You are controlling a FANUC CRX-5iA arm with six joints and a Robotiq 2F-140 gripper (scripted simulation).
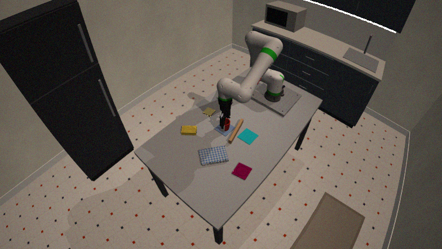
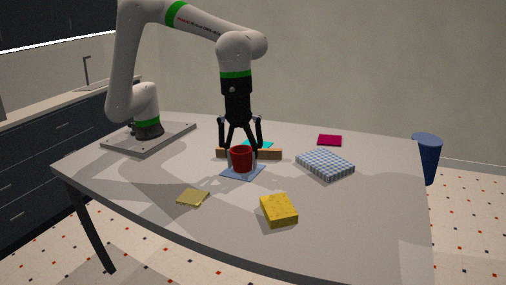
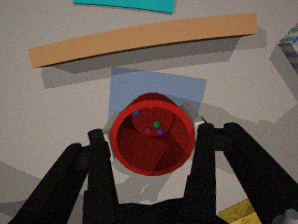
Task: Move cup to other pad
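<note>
Right now the wooden rail is 4 cm behind my hand, 8 cm to the left of it and 3 cm below it. Also, from my hand: blue-checked block 23 cm ahead, 15 cm to the left, 3 cm below; then red cup 2 cm below; then blue marble 2 cm behind, 2 cm below.
</note>
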